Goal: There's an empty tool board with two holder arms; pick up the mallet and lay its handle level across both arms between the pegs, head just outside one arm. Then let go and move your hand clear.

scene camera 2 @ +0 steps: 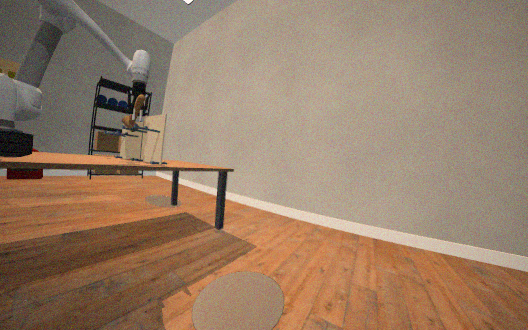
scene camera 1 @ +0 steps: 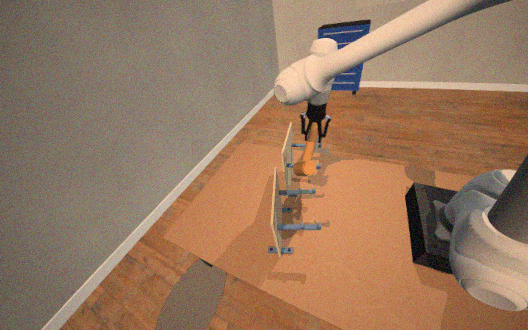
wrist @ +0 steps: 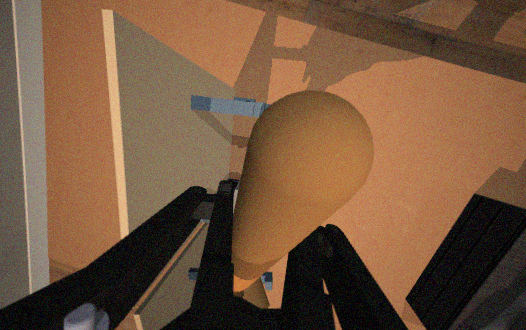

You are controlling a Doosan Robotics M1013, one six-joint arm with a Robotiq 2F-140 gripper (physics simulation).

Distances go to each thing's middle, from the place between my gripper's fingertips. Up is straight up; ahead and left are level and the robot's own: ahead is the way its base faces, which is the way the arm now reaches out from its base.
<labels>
Right now the orange mallet (wrist: 310, 152) is 6 cm to the left of my hand, 5 cm above it and 1 cm behind it.
</labels>
